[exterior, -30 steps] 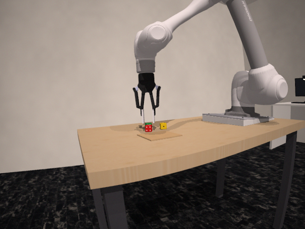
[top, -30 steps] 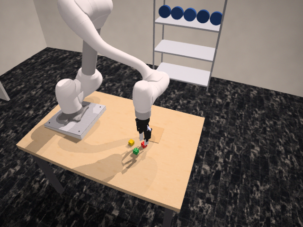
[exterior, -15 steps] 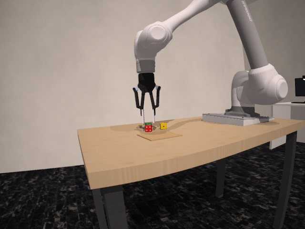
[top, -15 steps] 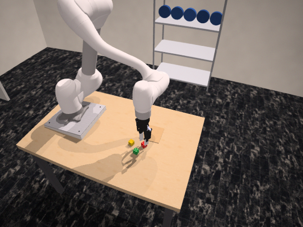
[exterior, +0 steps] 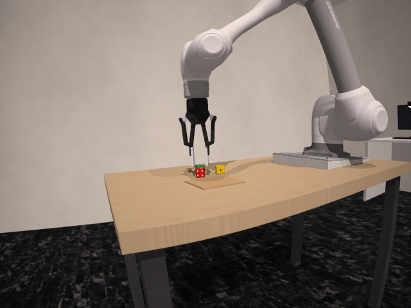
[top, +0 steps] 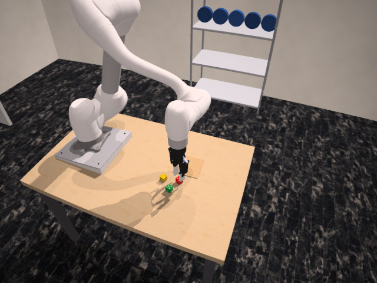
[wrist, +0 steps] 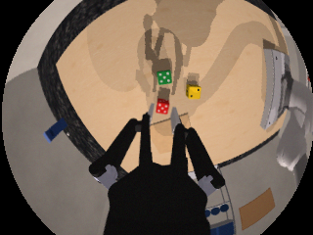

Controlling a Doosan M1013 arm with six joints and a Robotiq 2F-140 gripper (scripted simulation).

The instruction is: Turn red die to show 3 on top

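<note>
The red die lies 6 cm below my hand. The rest, counted from my hand: mat (12 cm to the left, 7 cm below, 3 cm ahead); green die (6 cm to the right, 6 cm below, 4 cm behind); yellow die (8 cm behind, 6 cm below).
</note>
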